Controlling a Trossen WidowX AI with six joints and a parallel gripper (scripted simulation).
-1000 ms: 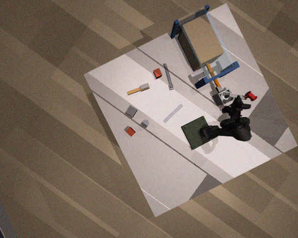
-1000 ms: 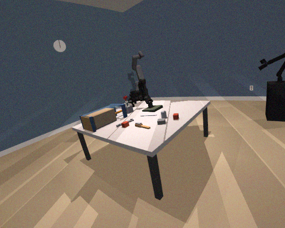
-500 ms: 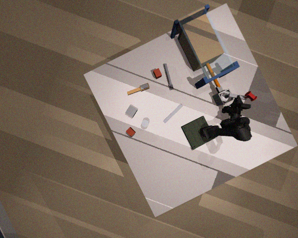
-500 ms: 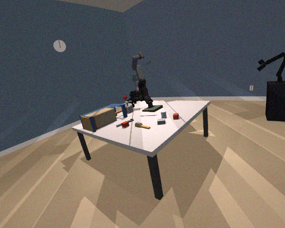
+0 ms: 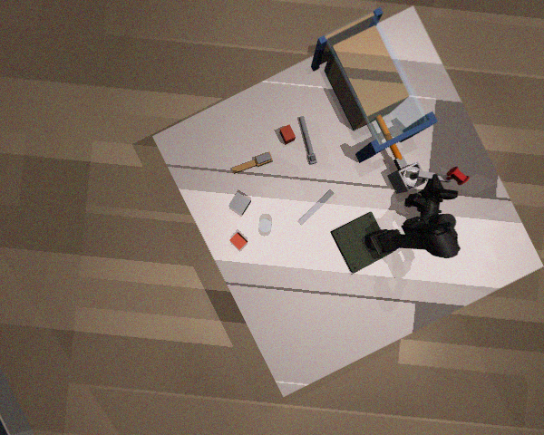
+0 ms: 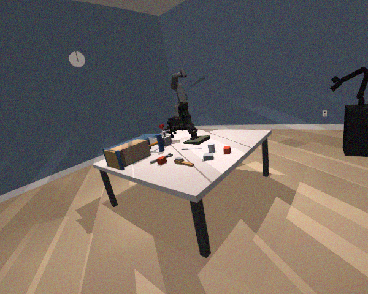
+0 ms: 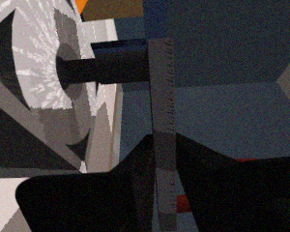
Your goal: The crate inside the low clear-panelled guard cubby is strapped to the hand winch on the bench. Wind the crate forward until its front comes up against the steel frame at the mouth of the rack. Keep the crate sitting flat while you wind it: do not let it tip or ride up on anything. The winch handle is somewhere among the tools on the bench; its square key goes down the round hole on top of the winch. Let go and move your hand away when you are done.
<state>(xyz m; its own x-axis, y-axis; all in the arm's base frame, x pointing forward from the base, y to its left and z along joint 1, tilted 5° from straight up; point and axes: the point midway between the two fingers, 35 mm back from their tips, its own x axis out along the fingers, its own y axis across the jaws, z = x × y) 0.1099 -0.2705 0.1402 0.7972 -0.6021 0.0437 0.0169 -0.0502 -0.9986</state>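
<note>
Now: the winch handle 1 cm behind my gripper tip, 1 cm to the right of it and 1 cm above it. Also, from my gripper tip: blue frame: 19 cm ahead, 3 cm to the left, 3 cm below; then red knob: 4 cm behind, 4 cm to the right, 4 cm above; then grey winch: 1 cm ahead, 3 cm to the left, 11 cm below.
</note>
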